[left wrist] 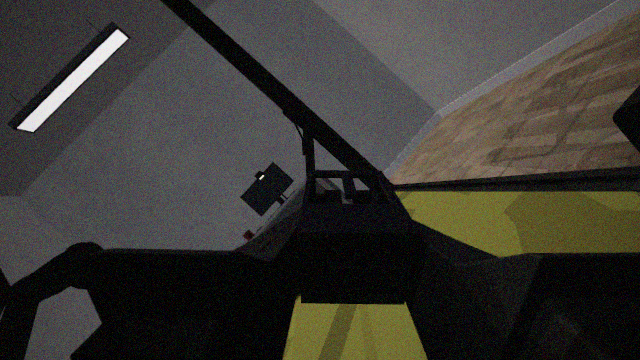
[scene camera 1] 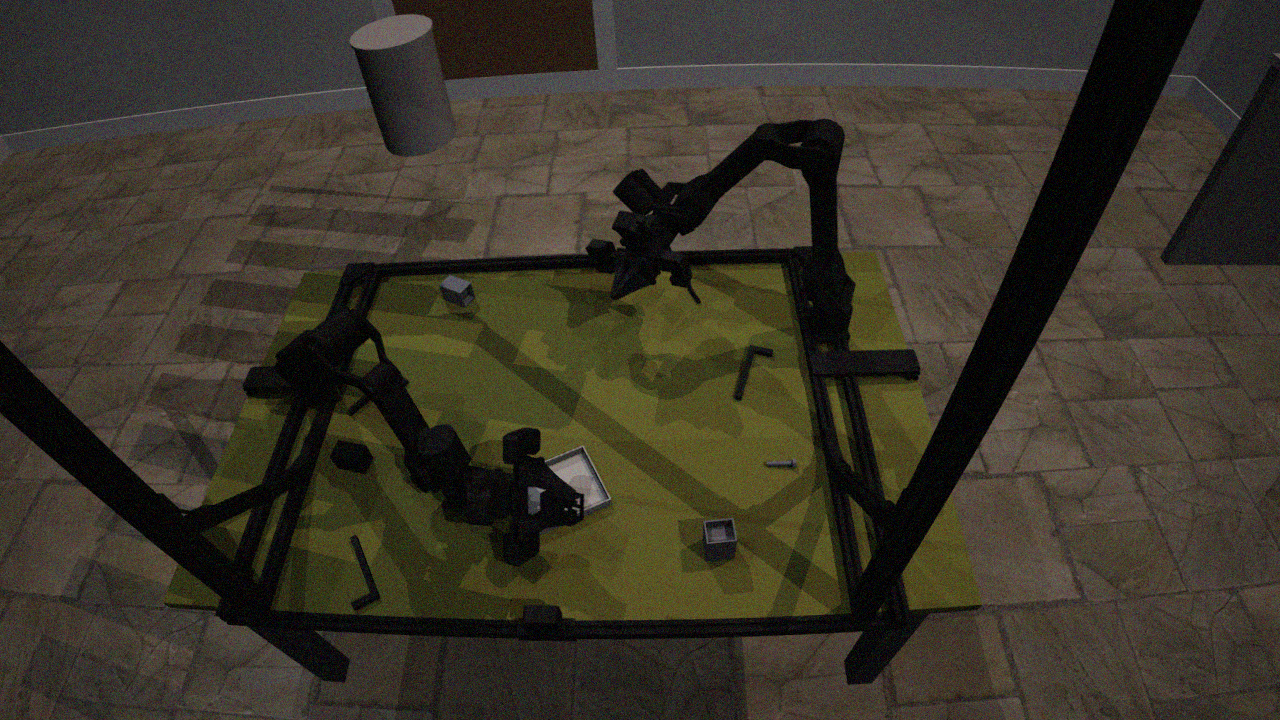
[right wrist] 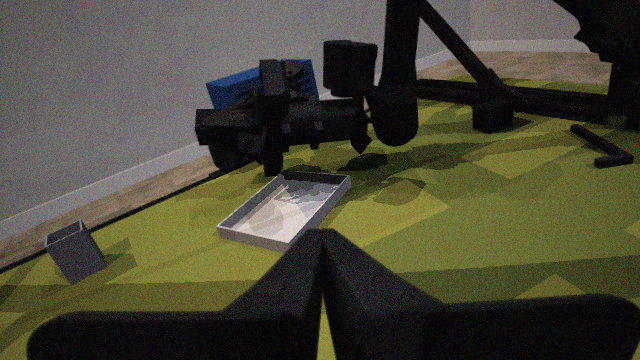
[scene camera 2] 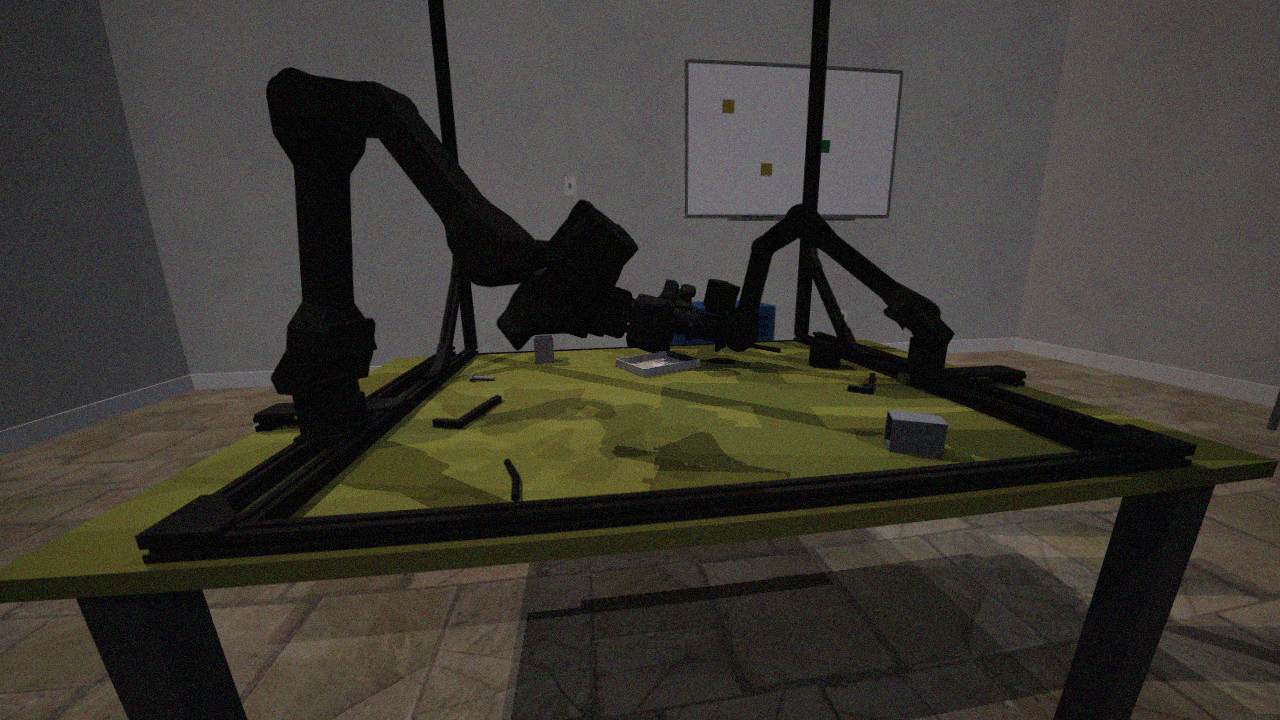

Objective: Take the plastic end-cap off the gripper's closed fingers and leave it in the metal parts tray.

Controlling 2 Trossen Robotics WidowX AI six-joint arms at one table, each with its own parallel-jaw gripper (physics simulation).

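Places are measured from the left arm's base along level axes (x ahead, y left, z up), in centimetres.
Pixels of known places: left gripper, fingertip midpoint: (left wrist: pixel 344 217) (scene camera 1: pixel 574 507) (right wrist: pixel 204 131); right gripper, fingertip midpoint: (scene camera 1: pixel 613 298) (right wrist: pixel 320 241) (scene camera 2: pixel 623 310); left arm's base, link origin: (scene camera 1: pixel 318 388) (right wrist: pixel 629 107) (scene camera 2: pixel 924 372); right arm's base, link origin: (scene camera 1: pixel 828 327) (scene camera 2: pixel 334 430).
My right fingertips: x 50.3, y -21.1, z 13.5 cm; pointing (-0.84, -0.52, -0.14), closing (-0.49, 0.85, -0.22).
For each thing: its top centre in the pictures, then the offset to it from my right fingertips.
- metal parts tray, top centre: (right wrist: pixel 285 199) (scene camera 1: pixel 554 489) (scene camera 2: pixel 657 358) dx -21.2, dy -19.0, dz -13.7 cm
- open grey box, top centre: (scene camera 1: pixel 720 530) (right wrist: pixel 63 232) (scene camera 2: pixel 543 336) dx -4.6, dy -39.2, dz -9.7 cm
- bolt, top centre: (scene camera 1: pixel 782 459) (scene camera 2: pixel 481 372) dx +11.5, dy -32.3, dz -13.7 cm
- black block, top centre: (scene camera 1: pixel 347 450) (right wrist: pixel 493 103) (scene camera 2: pixel 825 347) dx -48.3, dy +3.0, dz -11.6 cm
My left gripper (scene camera 1: pixel 572 507) (left wrist: pixel 344 217) is shut on a dark, boxy plastic end-cap (left wrist: pixel 356 265) (right wrist: pixel 206 127) at its fingertips. An open frame-like edge shows beyond the block in the left wrist view. The gripper hangs over the near side of the metal parts tray (scene camera 1: pixel 597 474) (scene camera 2: pixel 657 368) (right wrist: pixel 254 239), a shallow light-grey rectangle. The tray's visible inside holds no object. My right gripper (scene camera 1: pixel 617 293) (scene camera 2: pixel 516 342) (right wrist: pixel 320 241) is shut and empty. It hangs above the back of the table in scene camera 1, apart from the end-cap. Darkness hides the cap's exact fit on the fingers.
An open grey box (scene camera 1: pixel 719 540) (scene camera 2: pixel 544 349) (right wrist: pixel 75 255) stands right of the tray. Another grey box (scene camera 1: pixel 457 289) (scene camera 2: pixel 917 433) lies back left. A bolt (scene camera 1: pixel 779 463), black L-shaped pieces (scene camera 1: pixel 743 376) (scene camera 1: pixel 364 568) and a black block (scene camera 1: pixel 351 456) (right wrist: pixel 492 117) lie around. Black rails (scene camera 1: pixel 707 630) edge the table.
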